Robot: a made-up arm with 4 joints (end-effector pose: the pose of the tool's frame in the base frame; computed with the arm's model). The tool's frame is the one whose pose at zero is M. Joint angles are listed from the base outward.
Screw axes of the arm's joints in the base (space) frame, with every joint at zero. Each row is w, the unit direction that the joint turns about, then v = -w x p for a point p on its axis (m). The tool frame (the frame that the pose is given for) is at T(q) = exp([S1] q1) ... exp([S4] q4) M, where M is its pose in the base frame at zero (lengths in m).
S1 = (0, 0, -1, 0.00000, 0.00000, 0.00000)
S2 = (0, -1, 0, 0.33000, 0.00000, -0.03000)
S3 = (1, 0, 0, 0.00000, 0.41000, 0.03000)
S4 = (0, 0, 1, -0.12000, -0.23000, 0.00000)
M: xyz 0.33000 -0.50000 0.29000 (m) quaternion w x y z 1 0 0 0
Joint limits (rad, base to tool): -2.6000..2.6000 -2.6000..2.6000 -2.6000..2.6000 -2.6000..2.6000
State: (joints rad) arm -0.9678 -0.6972 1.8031 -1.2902
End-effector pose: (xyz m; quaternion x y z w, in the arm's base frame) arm -0.2335 -0.0678 0.2834 0.1236 0.7569 -0.3580 0.5325
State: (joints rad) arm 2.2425 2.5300 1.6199 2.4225
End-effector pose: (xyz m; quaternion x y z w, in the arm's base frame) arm 0.3568 0.3251 0.2610 -0.6263 0.2960 0.7065 0.1447
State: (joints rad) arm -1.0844 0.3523 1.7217 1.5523
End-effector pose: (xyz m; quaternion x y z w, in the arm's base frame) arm 0.1750 0.5197 0.6255 0.6998 -0.2842 0.6546 0.0316
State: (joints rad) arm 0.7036 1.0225 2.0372 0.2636
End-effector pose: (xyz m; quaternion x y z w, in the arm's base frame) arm 0.5186 -0.0847 0.5368 0.5380 -0.5725 0.3067 0.5374
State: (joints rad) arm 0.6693 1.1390 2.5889 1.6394
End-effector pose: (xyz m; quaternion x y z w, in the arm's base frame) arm 0.0698 -0.0520 0.9338 -0.1932 0.8005 -0.5661 0.0386
